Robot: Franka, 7 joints.
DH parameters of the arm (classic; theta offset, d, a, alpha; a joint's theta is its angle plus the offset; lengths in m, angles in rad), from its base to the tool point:
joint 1: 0 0.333 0 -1.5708
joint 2: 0 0 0 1.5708
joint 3: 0 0.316 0.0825 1.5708
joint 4: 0 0 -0.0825 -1.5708
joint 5: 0 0.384 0 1.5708
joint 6: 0 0 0.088 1.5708
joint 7: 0 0.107 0 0
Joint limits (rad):
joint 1: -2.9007..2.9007
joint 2: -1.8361..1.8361
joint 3: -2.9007..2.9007
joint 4: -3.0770..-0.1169
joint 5: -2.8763..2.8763
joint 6: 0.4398..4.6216
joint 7: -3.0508..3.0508
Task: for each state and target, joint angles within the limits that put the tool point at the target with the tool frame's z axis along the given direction. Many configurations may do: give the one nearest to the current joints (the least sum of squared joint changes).
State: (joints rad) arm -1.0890 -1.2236 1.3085 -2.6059 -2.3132 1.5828 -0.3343
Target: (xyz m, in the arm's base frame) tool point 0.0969 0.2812 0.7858 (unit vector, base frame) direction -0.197 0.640 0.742
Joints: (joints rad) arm -0.9923 -1.8311 0.4897 -2.3909 -2.8763 1.8501 -0.3343
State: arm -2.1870 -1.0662 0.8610 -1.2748 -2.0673 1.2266 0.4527
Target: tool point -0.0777 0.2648 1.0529 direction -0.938 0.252 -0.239
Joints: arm -1.5409 -0.8319 0.1524 -0.9076 -1.9512 1.1947 0.4527
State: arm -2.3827 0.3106 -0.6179 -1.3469 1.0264 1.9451 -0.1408
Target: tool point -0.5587 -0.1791 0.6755 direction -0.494 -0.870 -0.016
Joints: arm -2.2996 -0.0880 -0.5174 -1.7645 1.6349 2.4135 -0.1408
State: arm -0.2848 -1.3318 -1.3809 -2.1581 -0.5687 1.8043 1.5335
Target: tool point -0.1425 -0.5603 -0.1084 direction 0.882 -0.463 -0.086
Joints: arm 0.3097 -1.8361 -2.1920 -1.5170 0.2774 2.3408 1.5335
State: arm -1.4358 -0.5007 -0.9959 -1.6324 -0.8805 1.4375 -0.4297
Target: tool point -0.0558 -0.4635 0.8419 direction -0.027 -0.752 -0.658
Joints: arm -0.7729 -0.4220 -0.6390 -1.5798 -0.3930 2.0872 -0.4297
